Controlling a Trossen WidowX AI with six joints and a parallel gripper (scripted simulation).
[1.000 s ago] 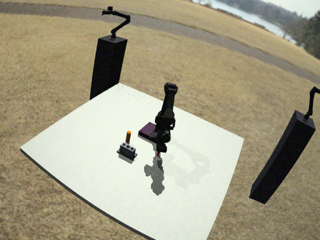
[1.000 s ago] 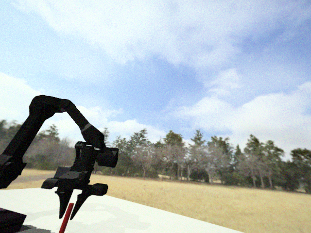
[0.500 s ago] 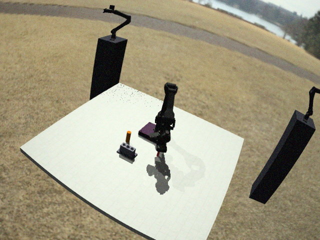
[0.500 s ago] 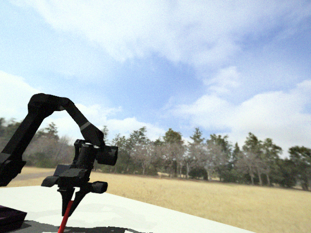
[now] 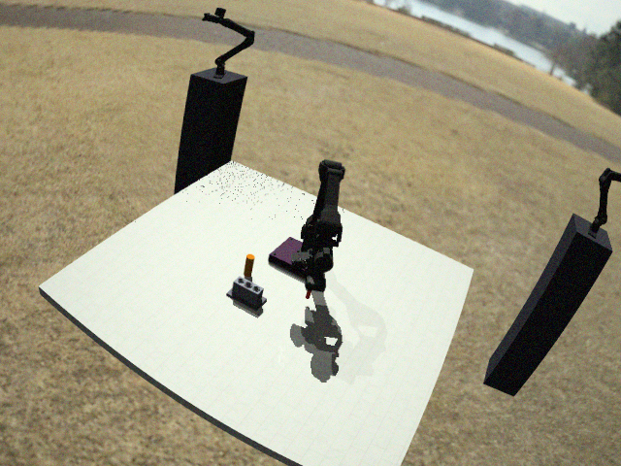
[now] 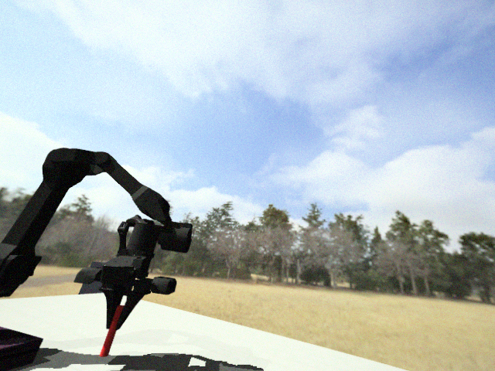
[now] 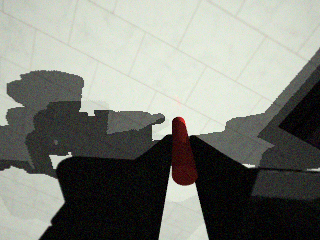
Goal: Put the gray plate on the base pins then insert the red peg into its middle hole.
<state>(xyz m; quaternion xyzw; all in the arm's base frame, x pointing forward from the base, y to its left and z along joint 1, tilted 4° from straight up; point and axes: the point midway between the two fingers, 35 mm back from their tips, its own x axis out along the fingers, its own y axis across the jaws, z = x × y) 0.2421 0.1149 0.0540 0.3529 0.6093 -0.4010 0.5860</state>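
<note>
Right now my gripper tip is 17 cm to the left of the gray plate, 11 cm short of it and 2 cm above it. From my gripper tip the other things lie so: orange cylinder: 23 cm to the right, 2 cm below; red peg: right at my gripper tip; gray base: 17 cm to the right, 11 cm ahead, 6 cm below.
</note>
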